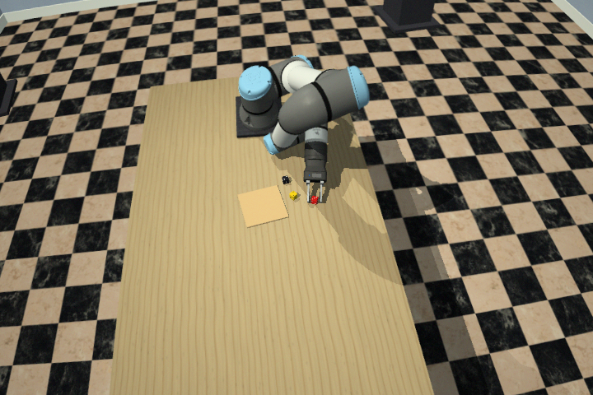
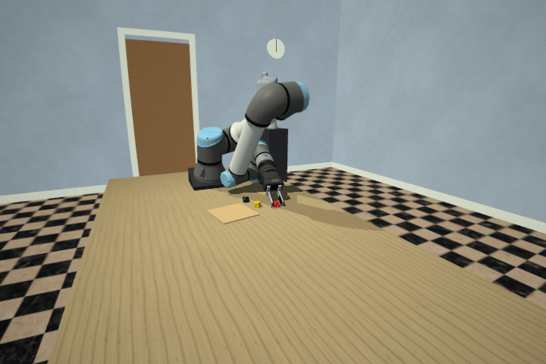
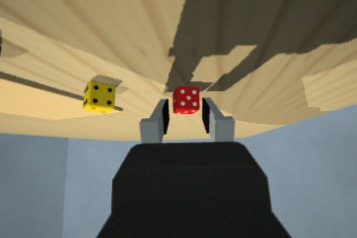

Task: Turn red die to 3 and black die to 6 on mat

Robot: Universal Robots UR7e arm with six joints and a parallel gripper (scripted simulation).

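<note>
Right now my hand is 10 mm above the red die. Also, from my hand: black die: 110 mm behind, 70 mm to the right, 10 mm below; yellow die: 40 mm behind, 60 mm to the right, 10 mm below; tan mat: 30 mm behind, 170 mm to the right, 20 mm below.
</note>
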